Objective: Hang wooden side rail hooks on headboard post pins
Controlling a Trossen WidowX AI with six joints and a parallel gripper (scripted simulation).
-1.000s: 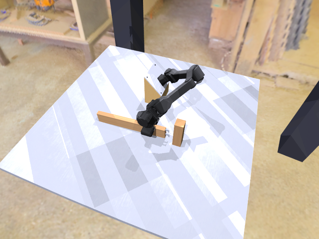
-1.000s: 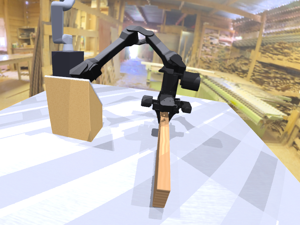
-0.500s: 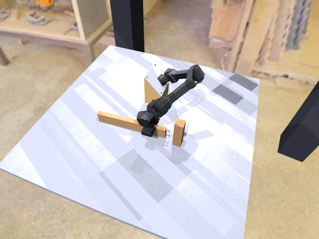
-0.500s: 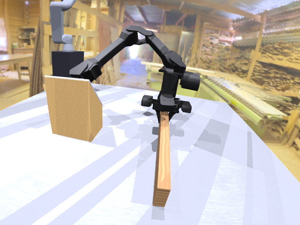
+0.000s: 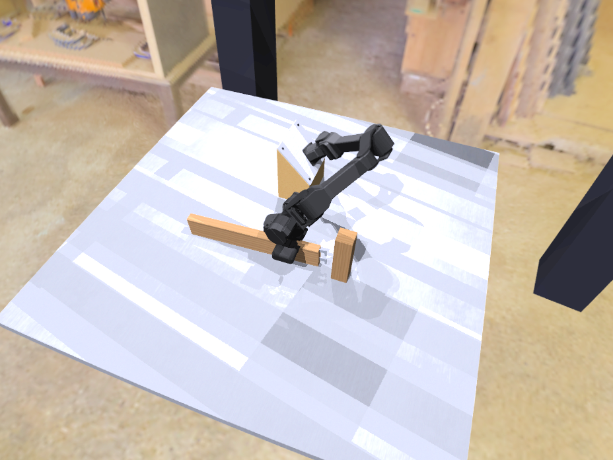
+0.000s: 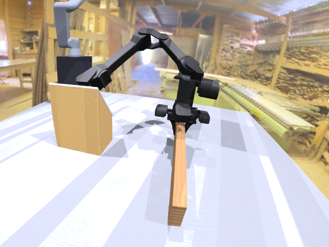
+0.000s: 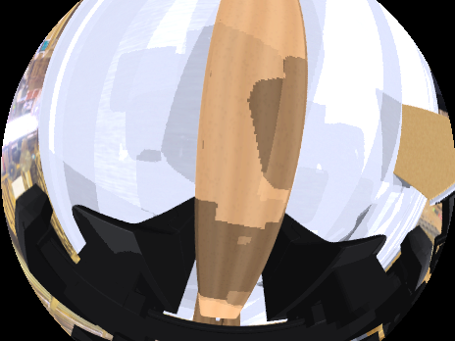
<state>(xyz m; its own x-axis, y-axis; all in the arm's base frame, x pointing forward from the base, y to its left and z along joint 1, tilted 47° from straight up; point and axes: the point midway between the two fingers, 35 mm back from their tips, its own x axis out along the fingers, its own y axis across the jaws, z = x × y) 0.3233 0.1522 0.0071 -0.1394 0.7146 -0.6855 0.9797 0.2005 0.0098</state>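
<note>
The headboard post lies 2 cm behind my gripper tip, 15 cm to the left of it and 4 cm above it.
</note>
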